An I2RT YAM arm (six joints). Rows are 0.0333 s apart.
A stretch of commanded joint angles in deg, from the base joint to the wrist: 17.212 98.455 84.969 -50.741 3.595 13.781; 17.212 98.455 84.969 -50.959 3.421 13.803; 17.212 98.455 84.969 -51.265 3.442 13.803; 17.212 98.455 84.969 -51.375 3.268 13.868; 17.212 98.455 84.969 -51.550 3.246 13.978; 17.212 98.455 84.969 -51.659 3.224 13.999; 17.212 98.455 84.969 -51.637 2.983 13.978; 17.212 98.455 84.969 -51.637 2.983 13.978; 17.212 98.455 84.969 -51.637 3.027 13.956; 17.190 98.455 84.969 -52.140 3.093 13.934; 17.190 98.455 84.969 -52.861 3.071 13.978; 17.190 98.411 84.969 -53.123 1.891 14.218; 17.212 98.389 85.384 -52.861 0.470 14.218; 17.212 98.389 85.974 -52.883 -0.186 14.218; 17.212 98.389 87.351 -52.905 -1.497 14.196; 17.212 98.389 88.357 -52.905 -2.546 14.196; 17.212 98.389 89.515 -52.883 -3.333 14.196; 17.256 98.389 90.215 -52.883 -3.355 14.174; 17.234 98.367 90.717 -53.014 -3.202 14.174; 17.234 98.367 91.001 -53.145 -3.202 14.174; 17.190 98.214 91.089 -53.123 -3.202 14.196; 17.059 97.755 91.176 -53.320 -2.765 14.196
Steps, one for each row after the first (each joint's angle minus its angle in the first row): 0.000 0.000 0.000 -0.218 -0.174 0.022; 0.000 0.000 0.000 -0.524 -0.153 0.022; 0.000 0.000 0.000 -0.634 -0.327 0.087; 0.000 0.000 0.000 -0.809 -0.349 0.197; 0.000 0.000 0.000 -0.918 -0.371 0.218; 0.000 0.000 0.000 -0.896 -0.612 0.197; 0.000 0.000 0.000 -0.896 -0.612 0.197; 0.000 0.000 0.000 -0.896 -0.568 0.175; -0.022 0.000 0.000 -1.399 -0.502 0.153; -0.022 0.000 0.000 -2.120 -0.524 0.197; -0.022 -0.044 0.000 -2.382 -1.704 0.437; 0.000 -0.066 0.415 -2.120 -3.125 0.437; 0.000 -0.066 1.005 -2.142 -3.781 0.437; 0.000 -0.066 2.382 -2.164 -5.092 0.415; 0.000 -0.066 3.388 -2.164 -6.141 0.415; 0.000 -0.066 4.546 -2.142 -6.928 0.415; 0.044 -0.066 5.246 -2.142 -6.950 0.393; 0.022 -0.088 5.748 -2.273 -6.797 0.393; 0.022 -0.088 6.032 -2.404 -6.797 0.393; -0.022 -0.241 6.120 -2.382 -6.797 0.415; -0.153 -0.700 6.207 -2.579 -6.360 0.415
